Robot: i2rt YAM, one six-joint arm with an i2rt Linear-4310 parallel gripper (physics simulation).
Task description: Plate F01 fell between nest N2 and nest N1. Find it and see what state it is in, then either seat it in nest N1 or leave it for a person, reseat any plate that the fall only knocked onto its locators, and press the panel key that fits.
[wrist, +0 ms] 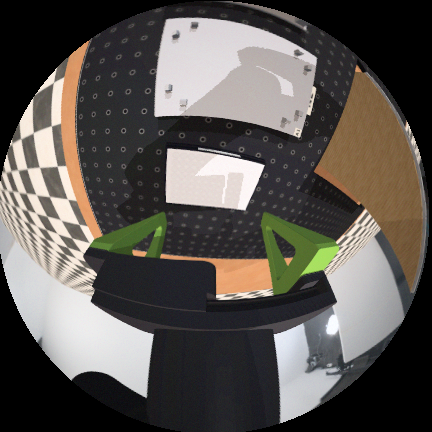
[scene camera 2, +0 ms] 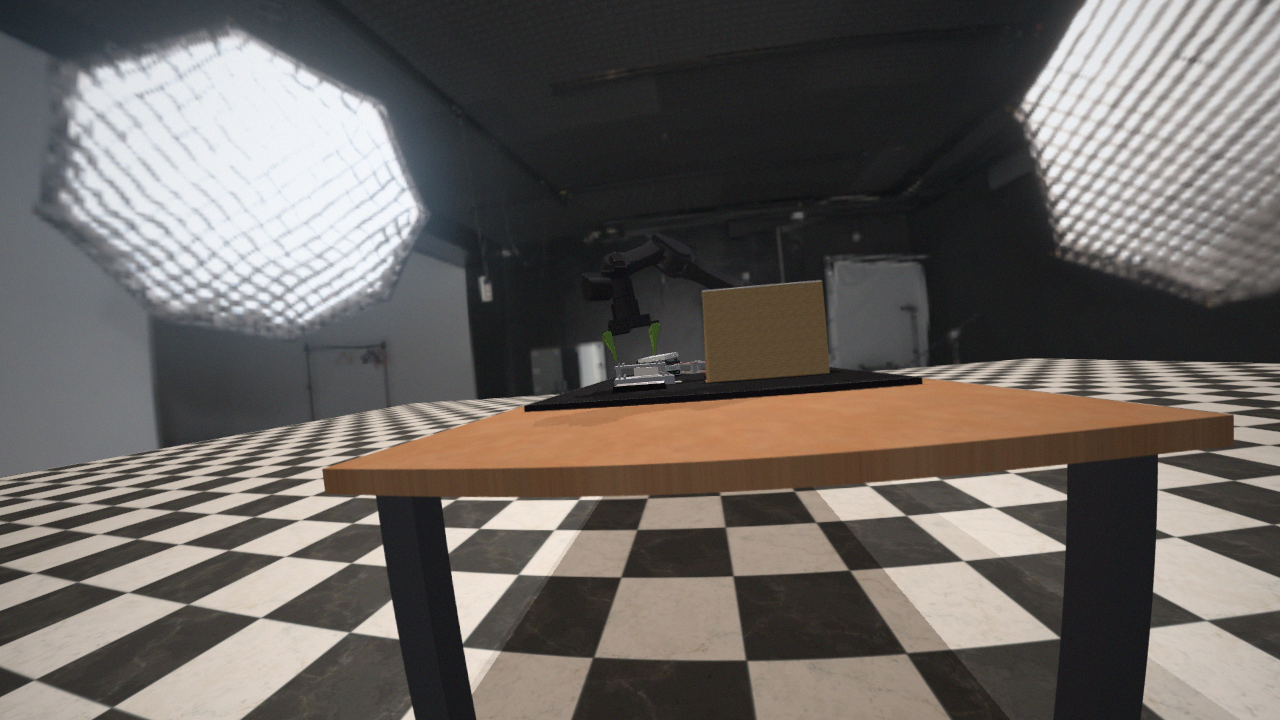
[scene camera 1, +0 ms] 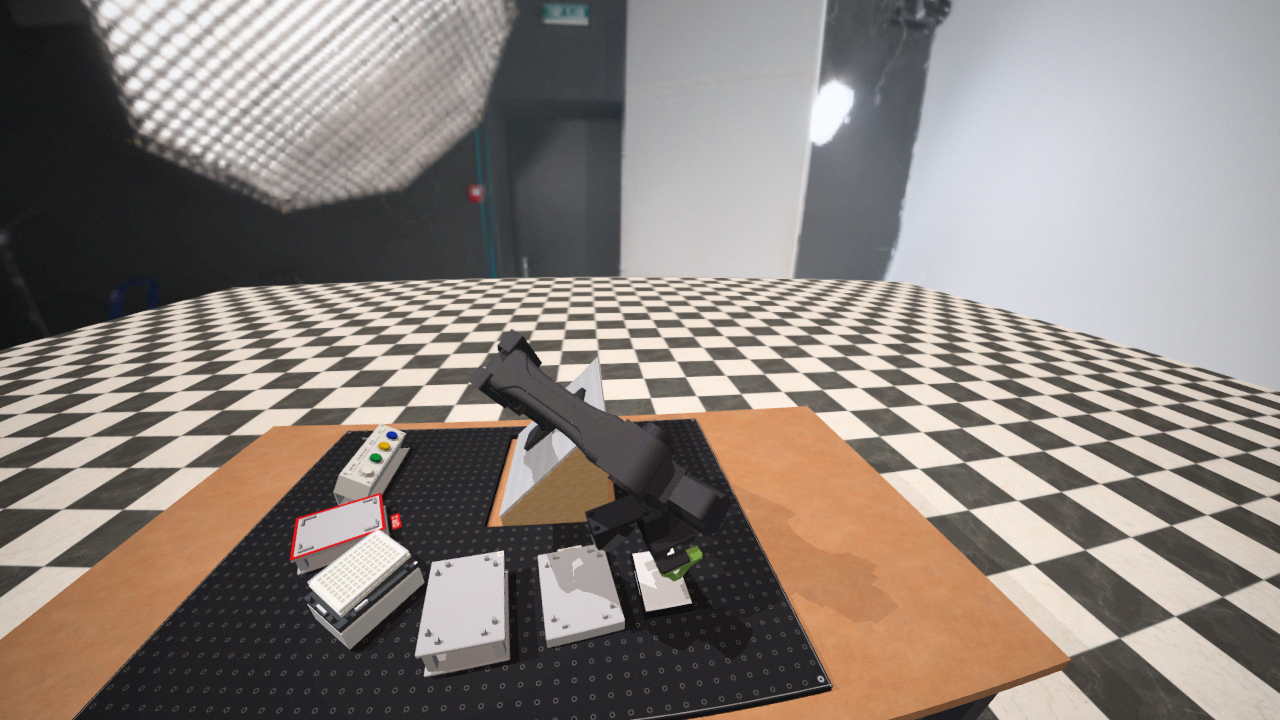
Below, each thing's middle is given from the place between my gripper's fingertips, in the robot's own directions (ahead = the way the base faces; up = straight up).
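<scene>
Going by their middles, the dark-framed plate (scene camera 1: 659, 596) is the nearest to my hand of the things named here, and it sits 7 cm below my hand. Nest N2 (scene camera 1: 579, 598) is 6 cm below my hand, 14 cm to the right of it and 1 cm ahead of it. Then there is the white well plate on holder (scene camera 1: 386, 597), which I find 3 cm below my hand, 49 cm to the right of it and 6 cm ahead of it; going by their middles, the holder is the farthest from my hand of the things named here.
</scene>
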